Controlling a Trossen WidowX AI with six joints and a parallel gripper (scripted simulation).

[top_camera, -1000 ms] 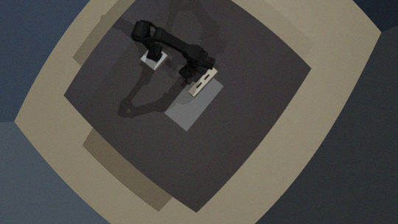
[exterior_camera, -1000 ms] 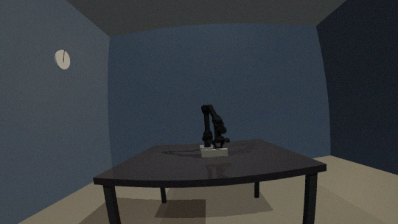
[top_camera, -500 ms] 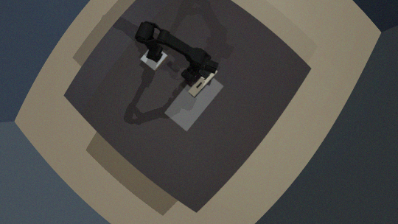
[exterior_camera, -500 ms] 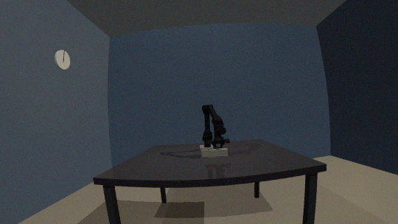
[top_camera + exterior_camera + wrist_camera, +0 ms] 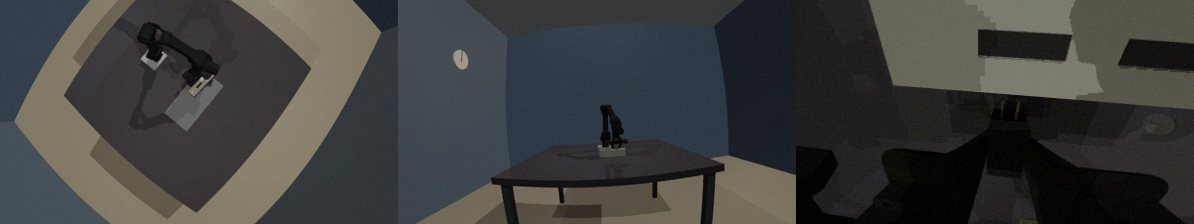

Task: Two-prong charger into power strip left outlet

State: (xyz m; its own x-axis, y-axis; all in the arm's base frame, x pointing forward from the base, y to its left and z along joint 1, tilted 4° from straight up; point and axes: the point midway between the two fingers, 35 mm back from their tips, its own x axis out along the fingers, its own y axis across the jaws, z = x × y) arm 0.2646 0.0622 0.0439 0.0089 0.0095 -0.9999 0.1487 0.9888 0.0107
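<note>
Right now the two-prong charger is 2 cm ahead of my gripper tip and 1 cm above it.
</note>
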